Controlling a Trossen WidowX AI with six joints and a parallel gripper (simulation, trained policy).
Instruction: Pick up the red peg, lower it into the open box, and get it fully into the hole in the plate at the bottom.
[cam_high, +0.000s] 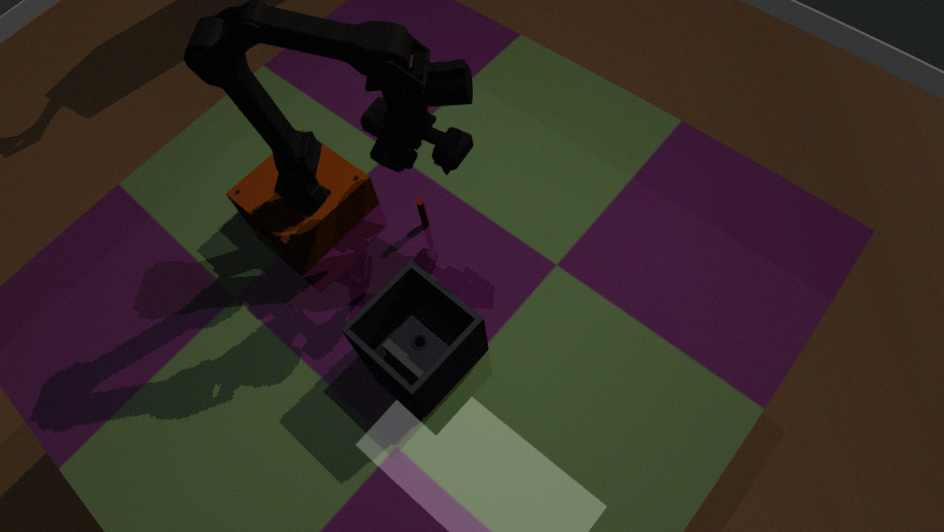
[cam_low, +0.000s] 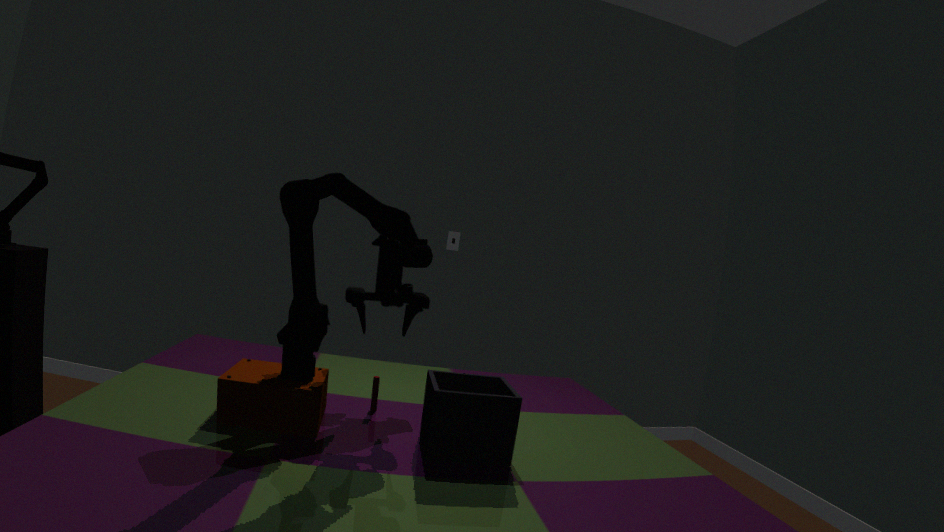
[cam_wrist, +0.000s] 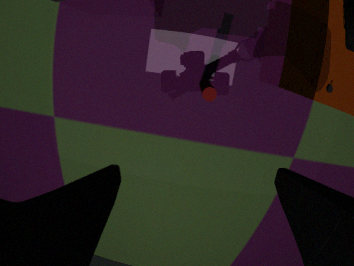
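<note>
Right now the red peg is 130 mm below my gripper tip, 30 mm to the right of it and 10 mm behind it. The rest, counted from my gripper tip: grey plate: 250 mm to the right, 130 mm below, 130 mm ahead.
</note>
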